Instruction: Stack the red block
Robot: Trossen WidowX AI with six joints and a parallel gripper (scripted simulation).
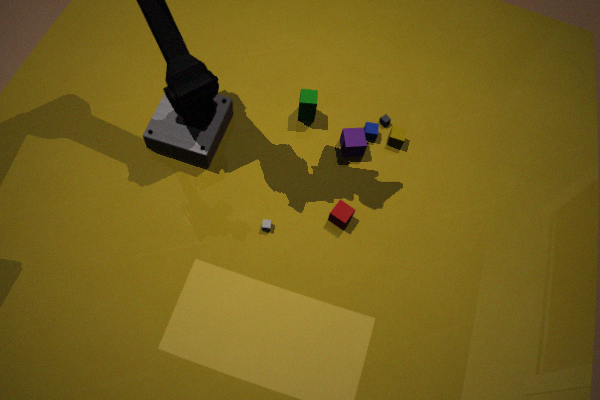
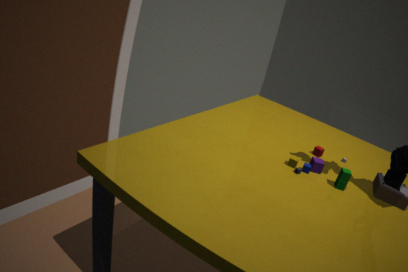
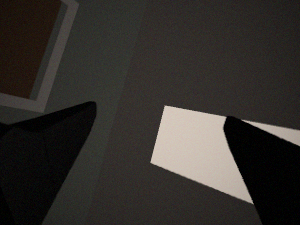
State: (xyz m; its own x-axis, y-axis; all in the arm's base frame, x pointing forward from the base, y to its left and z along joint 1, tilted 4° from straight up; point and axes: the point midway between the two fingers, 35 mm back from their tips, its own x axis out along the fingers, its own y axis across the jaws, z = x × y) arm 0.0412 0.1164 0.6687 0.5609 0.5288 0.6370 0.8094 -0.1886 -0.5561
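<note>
Right now my gripper tip is 74 cm above the red block, 28 cm short of it and 19 cm to the left of it. From my gripper tip the other things lie so: blue block (74 cm below, 30 cm ahead, 1 cm to the left); purple block (73 cm below, 27 cm ahead, 4 cm to the right); small white cube (74 cm below, 25 cm to the right, 16 cm ahead).
</note>
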